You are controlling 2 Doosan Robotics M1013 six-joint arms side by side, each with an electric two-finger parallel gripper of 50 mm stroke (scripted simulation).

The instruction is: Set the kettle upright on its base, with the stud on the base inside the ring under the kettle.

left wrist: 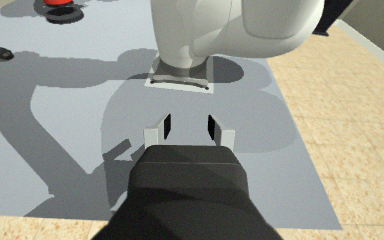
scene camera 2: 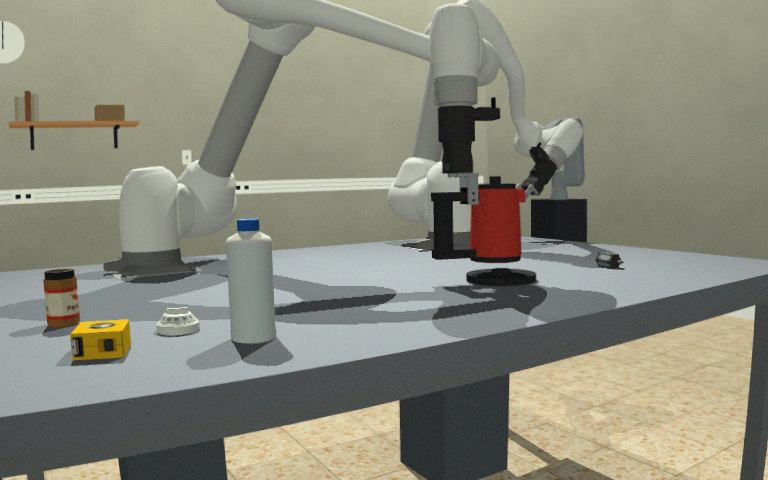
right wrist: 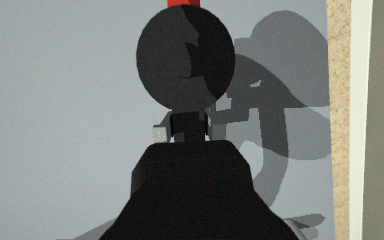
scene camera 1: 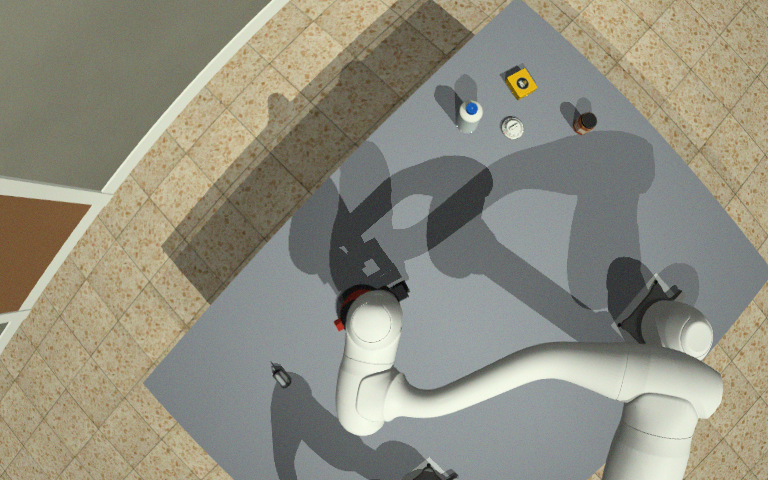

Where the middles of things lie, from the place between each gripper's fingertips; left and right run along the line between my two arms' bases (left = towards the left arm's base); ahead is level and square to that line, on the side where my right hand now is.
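The brown jar (scene camera 2: 60,285) is 79 cm to the right of my right hand (scene camera 2: 469,204), 14 cm below it and 2 cm ahead of it. Then, from that same right hand, there's the white bottle (scene camera 2: 249,253), 51 cm to the right, 25 cm ahead and 10 cm below, and the yellow tape measure (scene camera 2: 100,339), which is 72 cm to the right, 24 cm ahead and 17 cm below. The round black base (scene camera 2: 497,276) is 7 cm to the left of my right hand, 17 cm below it and 1 cm ahead.
From my left hand, the white bottle is 114 cm to the right, 92 cm ahead and 8 cm below. The round black base is 69 cm ahead of that left hand, 15 cm below it and 55 cm to the right of it.
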